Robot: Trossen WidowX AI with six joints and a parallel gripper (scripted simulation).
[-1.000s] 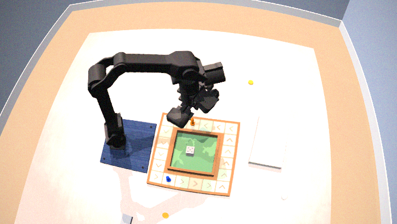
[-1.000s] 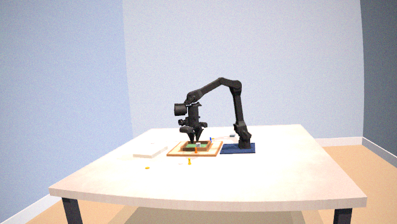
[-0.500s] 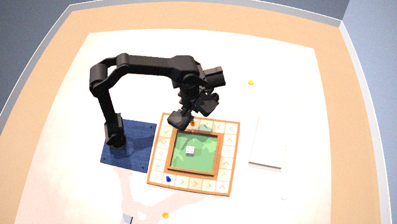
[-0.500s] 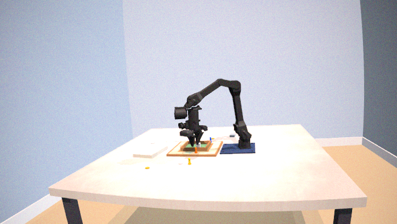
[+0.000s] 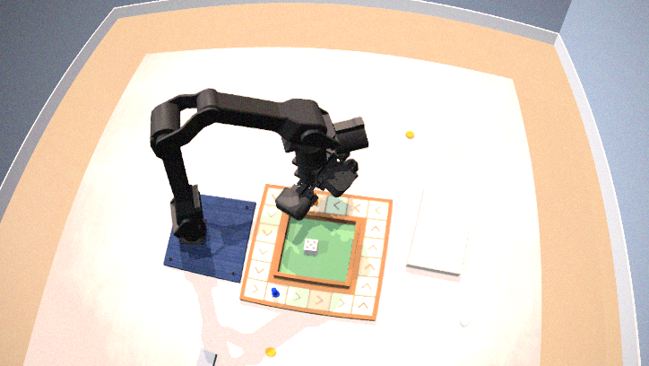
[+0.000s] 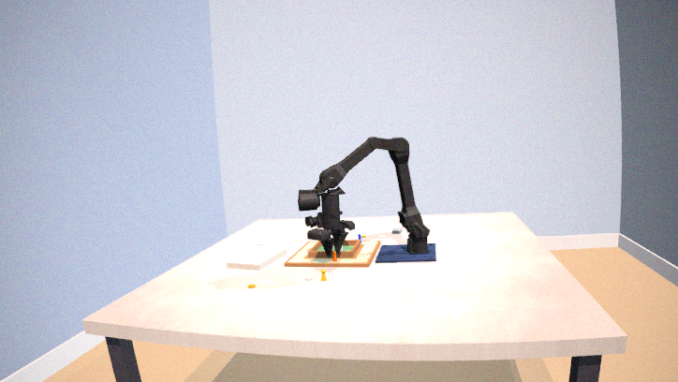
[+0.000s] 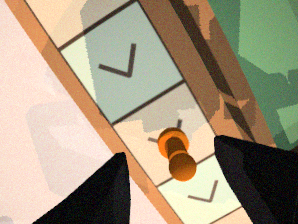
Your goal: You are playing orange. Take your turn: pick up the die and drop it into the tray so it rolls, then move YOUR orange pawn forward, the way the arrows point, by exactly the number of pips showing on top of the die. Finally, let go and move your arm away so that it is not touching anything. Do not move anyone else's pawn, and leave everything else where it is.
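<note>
Now: the orange pawn right at my gripper tip. The rest, counted from my gripper tip: green tray (12 cm to the right, 2 cm below); then white die (11 cm to the right, 1 cm below, 1 cm behind); then yellow pawn (15 cm to the left, 2 cm below, 2 cm ahead).
</note>
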